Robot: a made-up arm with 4 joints.
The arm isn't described. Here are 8 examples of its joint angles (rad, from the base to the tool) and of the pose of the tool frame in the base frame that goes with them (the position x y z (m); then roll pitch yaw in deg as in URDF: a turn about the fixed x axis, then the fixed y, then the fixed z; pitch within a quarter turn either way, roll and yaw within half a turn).
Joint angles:
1: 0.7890 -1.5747 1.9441 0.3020
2: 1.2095 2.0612 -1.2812 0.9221
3: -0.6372 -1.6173 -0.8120 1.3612
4: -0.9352 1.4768 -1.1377 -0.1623
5: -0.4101 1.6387 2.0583 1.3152
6: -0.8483 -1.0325 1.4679 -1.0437
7: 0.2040 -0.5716 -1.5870 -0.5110
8: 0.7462 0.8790 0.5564 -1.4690
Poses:
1: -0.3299 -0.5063 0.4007 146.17 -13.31 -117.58
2: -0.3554 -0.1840 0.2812 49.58 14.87 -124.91
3: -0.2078 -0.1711 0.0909 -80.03 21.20 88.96
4: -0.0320 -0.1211 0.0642 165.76 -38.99 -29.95
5: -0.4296 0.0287 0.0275 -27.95 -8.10 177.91
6: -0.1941 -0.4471 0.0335 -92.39 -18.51 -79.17
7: -0.2486 -0.3678 0.1110 49.67 -8.43 -18.40
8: -0.4892 -0.1401 0.1660 161.42 58.85 151.63
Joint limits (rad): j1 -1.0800..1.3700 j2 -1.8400..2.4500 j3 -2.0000..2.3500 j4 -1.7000..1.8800
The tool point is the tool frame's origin. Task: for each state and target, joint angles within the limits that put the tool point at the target. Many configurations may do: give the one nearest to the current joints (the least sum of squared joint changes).
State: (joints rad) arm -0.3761 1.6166 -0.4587 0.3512
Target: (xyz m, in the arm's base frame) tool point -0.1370 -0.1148 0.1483
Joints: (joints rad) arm -0.8577 1.8614 -0.3694 0.2395
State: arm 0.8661 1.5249 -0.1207 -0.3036
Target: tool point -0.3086 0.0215 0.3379
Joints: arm 1.2781 1.5437 0.5977 -0.6524
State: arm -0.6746 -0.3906 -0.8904 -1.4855
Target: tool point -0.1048 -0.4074 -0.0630
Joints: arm -0.9742 -0.8338 -0.4374 -1.5798
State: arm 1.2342 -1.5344 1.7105 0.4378
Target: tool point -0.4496 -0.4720 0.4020
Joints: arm 1.1106 -1.0701 1.8826 0.7370
